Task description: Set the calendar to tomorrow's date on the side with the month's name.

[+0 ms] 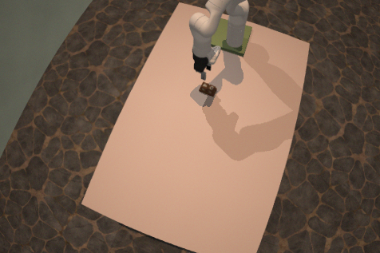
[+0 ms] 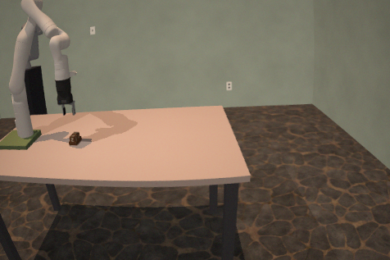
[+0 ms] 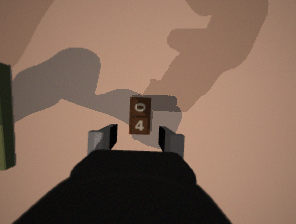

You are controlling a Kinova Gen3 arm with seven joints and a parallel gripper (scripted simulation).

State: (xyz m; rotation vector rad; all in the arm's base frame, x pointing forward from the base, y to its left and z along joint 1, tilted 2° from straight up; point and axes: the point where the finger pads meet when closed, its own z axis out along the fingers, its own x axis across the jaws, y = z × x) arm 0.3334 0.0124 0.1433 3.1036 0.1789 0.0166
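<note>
My gripper is now 30 mm to the right of the brown cube and 140 mm above it. Also, from my hand: brown tray: 20 mm to the left, 160 mm below.
</note>
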